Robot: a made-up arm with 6 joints.
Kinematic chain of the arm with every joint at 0, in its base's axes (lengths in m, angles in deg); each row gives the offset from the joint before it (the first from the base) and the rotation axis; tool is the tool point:
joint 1: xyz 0 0 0.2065 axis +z
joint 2: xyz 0 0.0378 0 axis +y
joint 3: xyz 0 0 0.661 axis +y
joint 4: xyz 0 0 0.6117 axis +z
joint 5: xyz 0 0 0 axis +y
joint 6: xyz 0 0 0.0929 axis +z
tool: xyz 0 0 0
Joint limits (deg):
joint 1: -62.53..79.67
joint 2: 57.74..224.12
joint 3: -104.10..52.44
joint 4: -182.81..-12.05
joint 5: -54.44..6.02
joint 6: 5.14..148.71
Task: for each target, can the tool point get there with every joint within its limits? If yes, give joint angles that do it. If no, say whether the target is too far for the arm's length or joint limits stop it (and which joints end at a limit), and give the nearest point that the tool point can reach.
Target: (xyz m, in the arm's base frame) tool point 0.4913 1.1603 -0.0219
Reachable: yes | joints 64.98 120.72 -42.26 -165.98 -20.22 104.75
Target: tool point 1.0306 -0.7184 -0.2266
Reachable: yes | joints -37.03 122.54 -27.76 -153.93 -13.22 71.65
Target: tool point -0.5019 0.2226 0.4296
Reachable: no: joint limits stop it (at a limit: joint 1, joint 3, joint 5) | nearest point -0.0228 0.3994 0.8790 | short by 0.680 m
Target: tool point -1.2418 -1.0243 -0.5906
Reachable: no: too far | nearest point -0.8788 -0.7249 -0.4585 | short by 0.489 m
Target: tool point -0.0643 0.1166 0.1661
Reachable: no: joint limits stop it (at a limit: joint 1, joint 3, joint 4, joint 5) | nearest point 0.0741 0.7051 -0.0703 | short by 0.649 m
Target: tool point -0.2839 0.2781 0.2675
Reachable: no: joint limits stop it (at a limit: joint 1, joint 3, joint 5) | nearest point 0.0560 0.7413 0.4090 | short by 0.592 m
